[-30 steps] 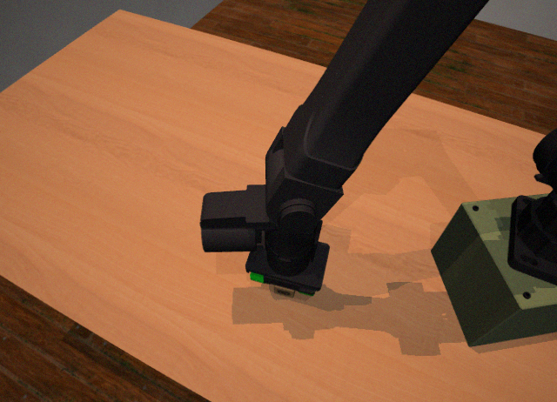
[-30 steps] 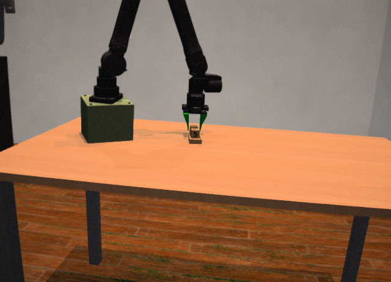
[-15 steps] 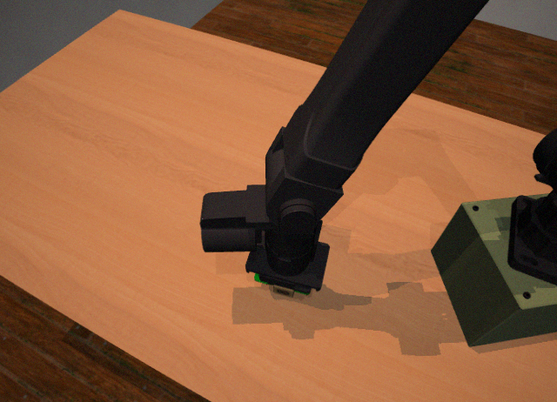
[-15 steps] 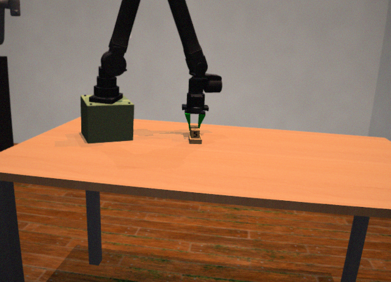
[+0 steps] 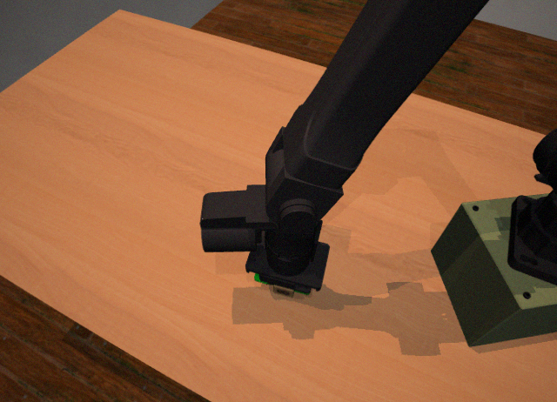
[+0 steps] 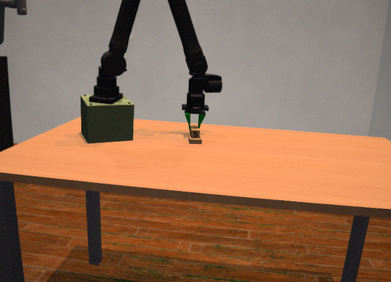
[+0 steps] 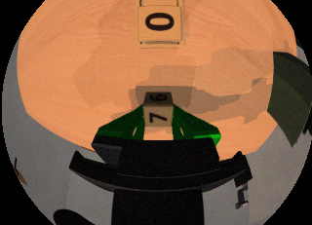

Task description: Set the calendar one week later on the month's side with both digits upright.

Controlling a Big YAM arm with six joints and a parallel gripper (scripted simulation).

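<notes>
The tray is 110 mm to the right of my hand, 20 mm ahead of it and 10 mm below it.
</notes>
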